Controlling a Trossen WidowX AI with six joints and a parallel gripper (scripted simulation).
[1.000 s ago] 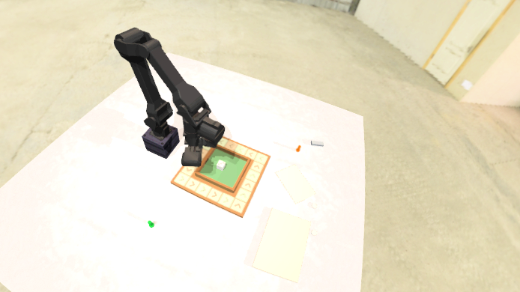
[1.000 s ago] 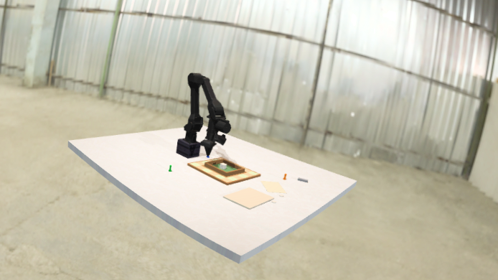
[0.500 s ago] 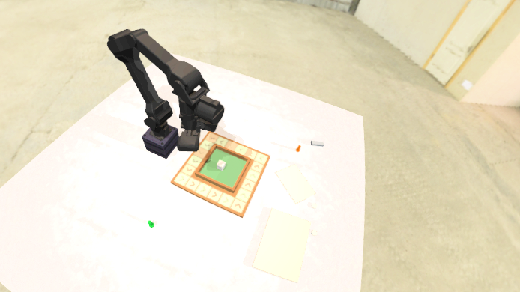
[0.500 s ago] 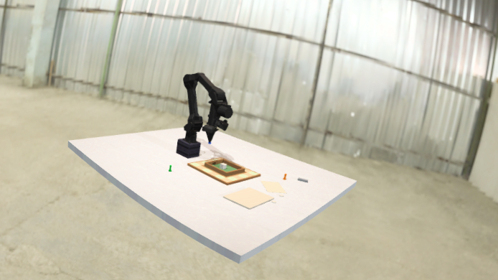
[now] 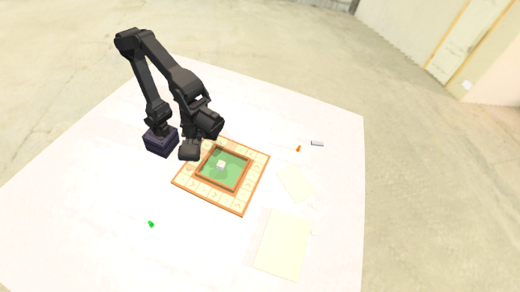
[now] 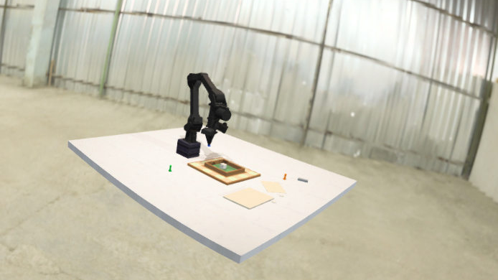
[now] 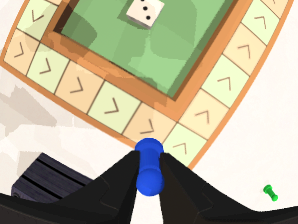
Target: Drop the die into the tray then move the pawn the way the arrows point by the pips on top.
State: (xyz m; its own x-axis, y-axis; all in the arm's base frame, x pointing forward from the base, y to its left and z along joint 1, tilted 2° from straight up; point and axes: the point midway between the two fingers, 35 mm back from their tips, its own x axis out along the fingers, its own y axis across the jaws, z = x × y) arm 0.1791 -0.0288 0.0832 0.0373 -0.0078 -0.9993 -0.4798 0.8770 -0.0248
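Right now my gripper tip is 90 mm short of the dice tray, 50 mm to the right of it and 120 mm above it. Also, from my gripper tip: blue pawn (10 mm above); green pawn (10 mm behind, 250 mm to the right, 110 mm below); orange pawn (320 mm ahead, 300 mm to the left, 110 mm below).
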